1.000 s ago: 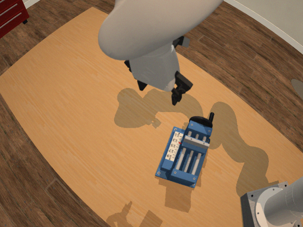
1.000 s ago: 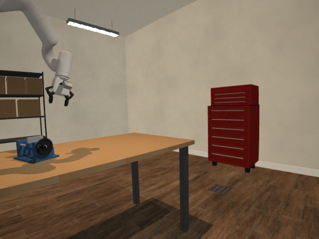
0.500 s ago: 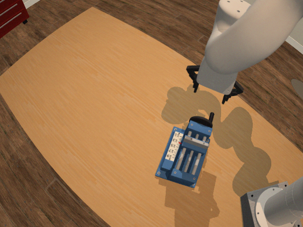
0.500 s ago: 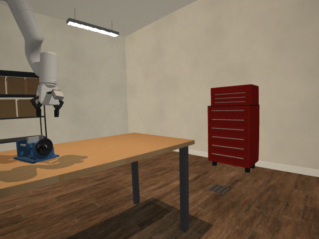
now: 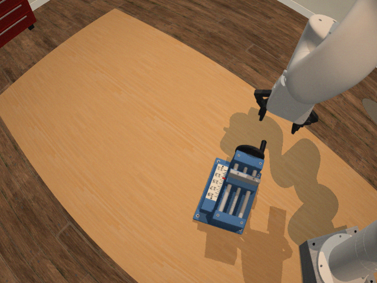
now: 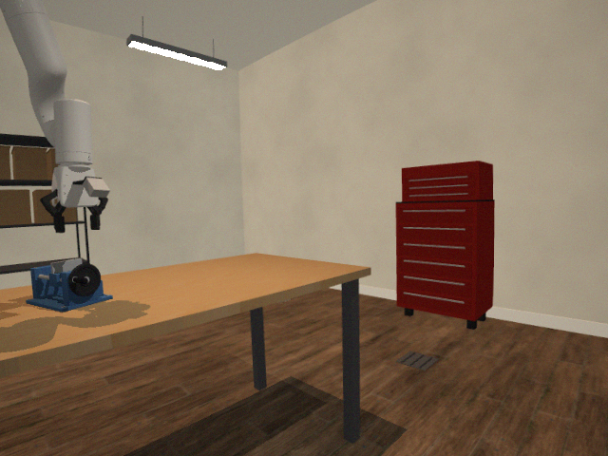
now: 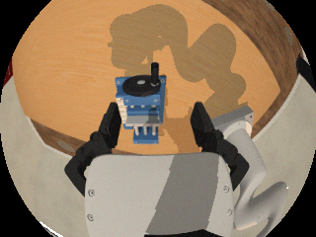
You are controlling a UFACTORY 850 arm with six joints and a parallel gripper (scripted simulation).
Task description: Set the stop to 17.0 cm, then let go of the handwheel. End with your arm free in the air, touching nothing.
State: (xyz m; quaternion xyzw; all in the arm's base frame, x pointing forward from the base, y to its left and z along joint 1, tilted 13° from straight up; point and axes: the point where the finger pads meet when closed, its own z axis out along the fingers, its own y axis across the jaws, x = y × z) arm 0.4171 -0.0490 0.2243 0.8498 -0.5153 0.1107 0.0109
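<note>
Right now my hand is 14 cm above the black handwheel and 2 cm to the right of it. From my hand the other things lie so: grey stop bar: 13 cm to the left, 13 cm below, 2 cm behind.
</note>
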